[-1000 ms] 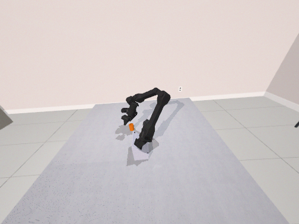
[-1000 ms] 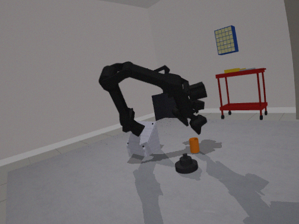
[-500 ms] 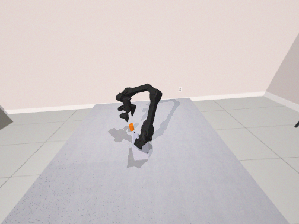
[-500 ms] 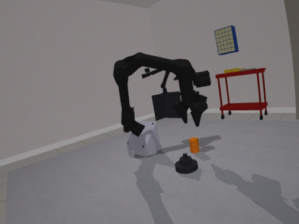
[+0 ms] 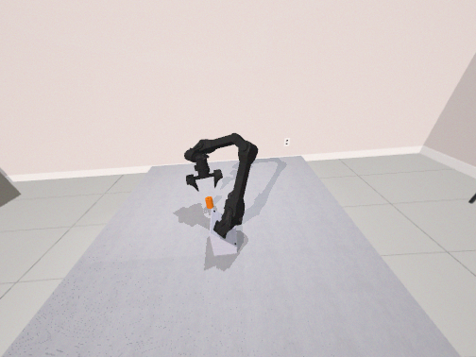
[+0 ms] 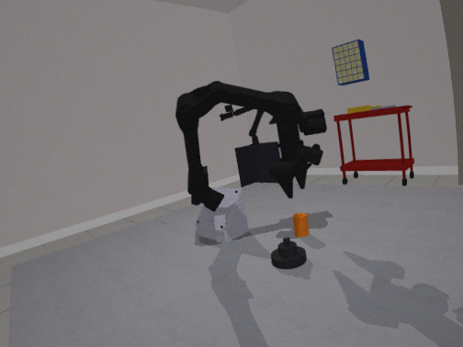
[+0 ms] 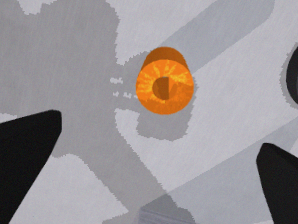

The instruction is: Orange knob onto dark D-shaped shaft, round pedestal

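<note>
Right now my gripper tip is 10 cm above the orange knob. Also, from my gripper tip: dark round pedestal 14 cm to the right, 9 cm below, 8 cm ahead.
</note>
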